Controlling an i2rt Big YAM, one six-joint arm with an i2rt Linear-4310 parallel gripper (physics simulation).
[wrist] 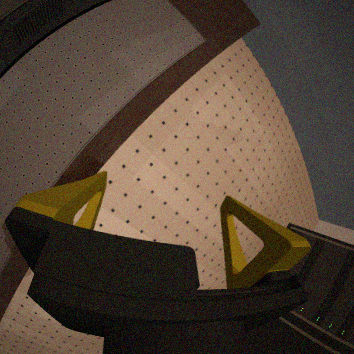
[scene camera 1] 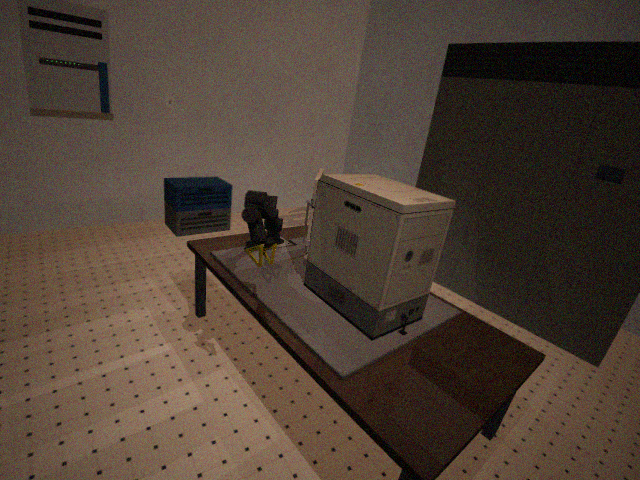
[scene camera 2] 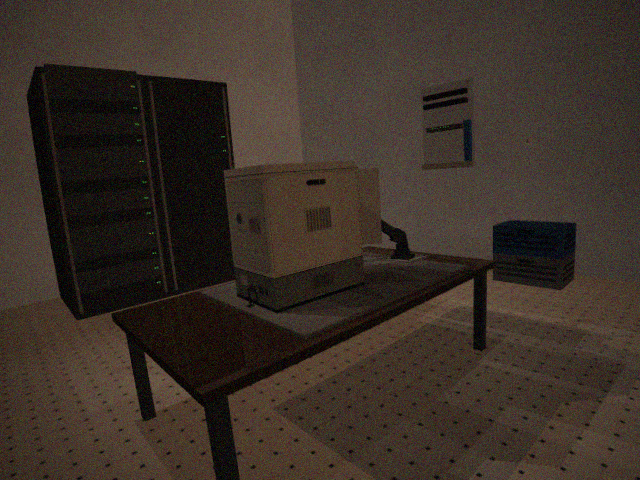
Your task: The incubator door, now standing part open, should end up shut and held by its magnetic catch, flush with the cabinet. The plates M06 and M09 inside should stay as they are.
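Seen in the pictures: gripper, fingertip midpoint: (wrist: 167,190) (scene camera 1: 266,265); arm's base, origin of the base link: (scene camera 2: 402,257).
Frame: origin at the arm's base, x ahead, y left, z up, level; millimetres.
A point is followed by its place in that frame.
Note:
The cream incubator cabinet (scene camera 1: 369,271) {z 264, x 865, y -296 mm} (scene camera 2: 294,237) {z 273, x 904, y 23 mm} stands on a grey base. Its door (scene camera 2: 369,206) {z 330, x 324, y -2 mm} sticks out past the cabinet's front in scene camera 2, standing part open. In scene camera 1, a sliver of the door (scene camera 1: 319,176) {z 517, x 422, y -140 mm} shows at the cabinet's upper left, with a thin handle-like bar below it. The front opening and plates M06 and M09 are hidden. My gripper (scene camera 1: 265,264) {z 246, x 591, y -570 mm} (wrist: 167,190) {z 246, x 591, y -570 mm} is open and empty, its yellow fingers wide apart and pointing down, low over the mat at the front side, apart from the door. In scene camera 2 it is hidden behind the door and cabinet.
The cabinet stands on a grey mat (scene camera 1: 336,356) {z 1, x 917, y -493 mm} on a brown table (scene camera 1: 439,413) {z -12, x 1288, y -430 mm} (scene camera 2: 180,330) {z -12, x 1293, y -210 mm}. A thin cable or fitting is at the cabinet's rear foot. Blue and grey crates (scene camera 1: 196,206) (scene camera 2: 535,253) are beyond the table. A dark server rack (scene camera 2: 38,180) stands by the wall.

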